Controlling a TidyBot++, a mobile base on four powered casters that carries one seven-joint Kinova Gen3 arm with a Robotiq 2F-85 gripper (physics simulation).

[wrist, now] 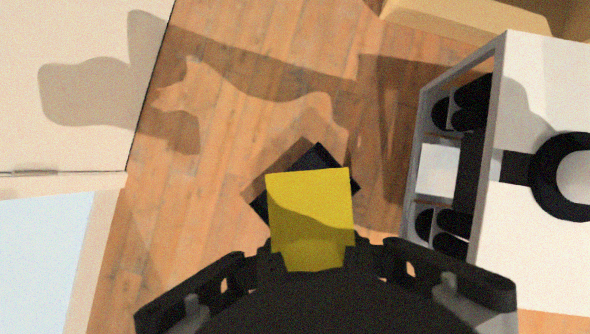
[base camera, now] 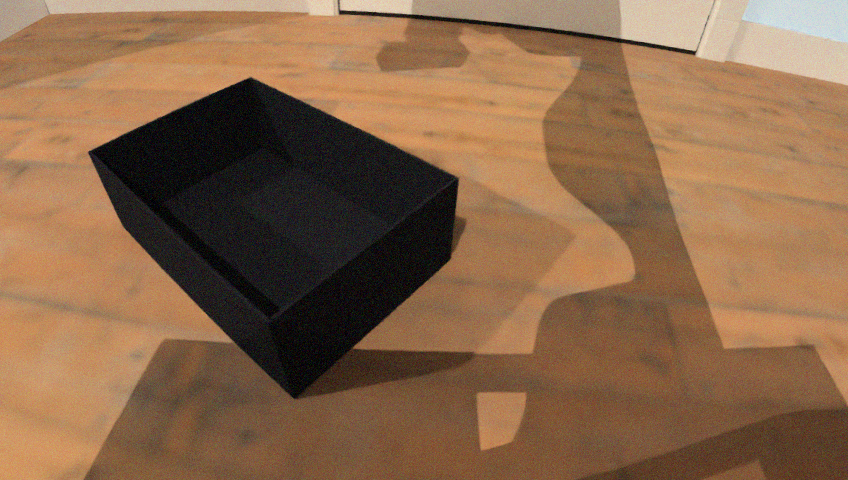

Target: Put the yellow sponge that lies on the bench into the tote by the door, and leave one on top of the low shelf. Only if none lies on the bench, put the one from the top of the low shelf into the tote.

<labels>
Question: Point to a black tote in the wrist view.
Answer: At 317, 157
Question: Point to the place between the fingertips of my gripper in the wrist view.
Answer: At 311, 238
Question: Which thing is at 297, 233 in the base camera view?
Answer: A black tote.
</labels>
